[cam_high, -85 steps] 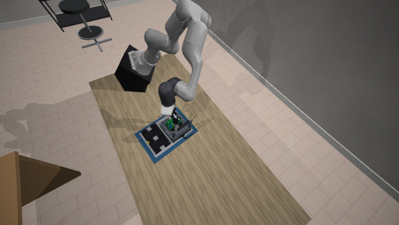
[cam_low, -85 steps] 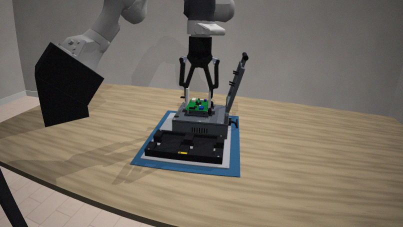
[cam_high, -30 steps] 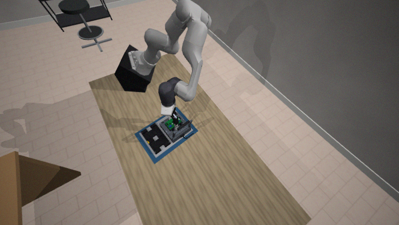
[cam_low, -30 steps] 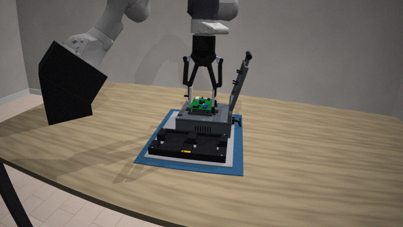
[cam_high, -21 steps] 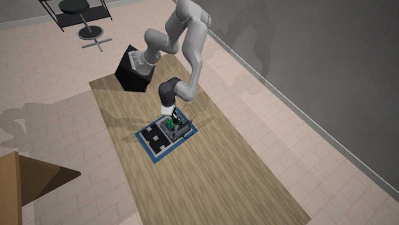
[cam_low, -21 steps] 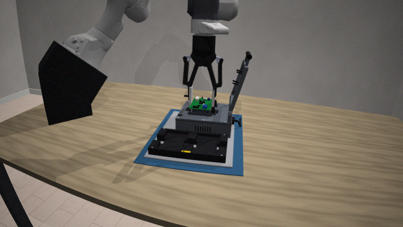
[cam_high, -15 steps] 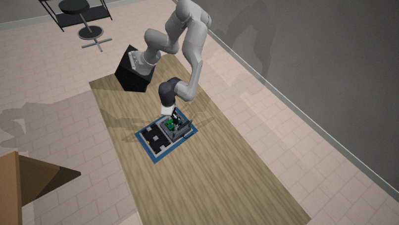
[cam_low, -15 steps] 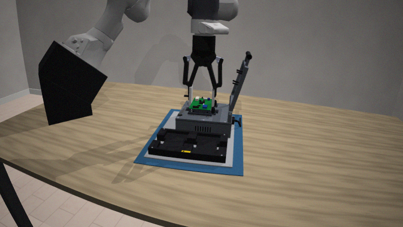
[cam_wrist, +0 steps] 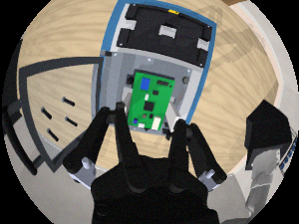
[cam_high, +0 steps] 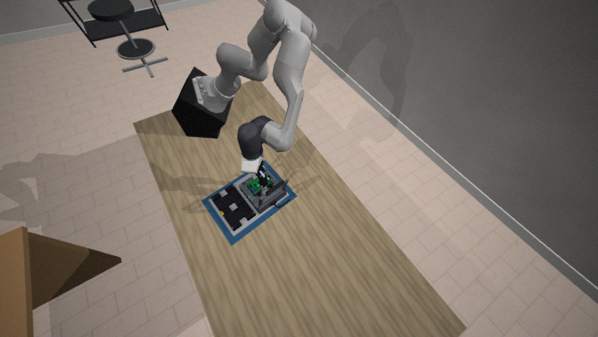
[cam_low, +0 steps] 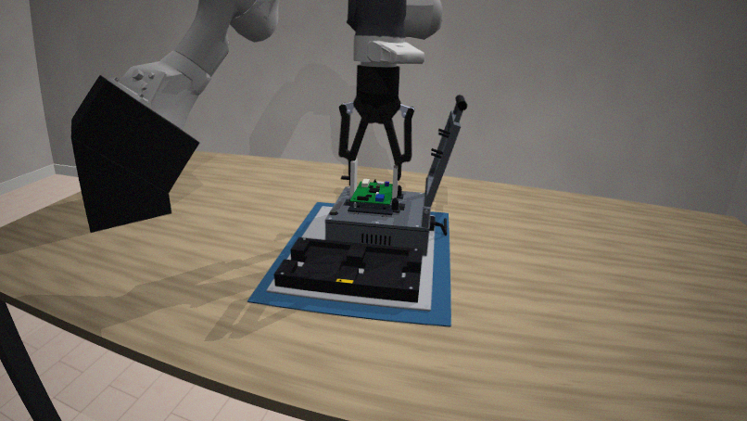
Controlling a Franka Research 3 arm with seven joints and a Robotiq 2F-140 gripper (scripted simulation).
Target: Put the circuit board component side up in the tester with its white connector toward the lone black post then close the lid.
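The green circuit board is 20 mm below my hand. From my hand the other things lie so: tester lid 120 mm ahead, 20 mm to the left, 80 mm above.
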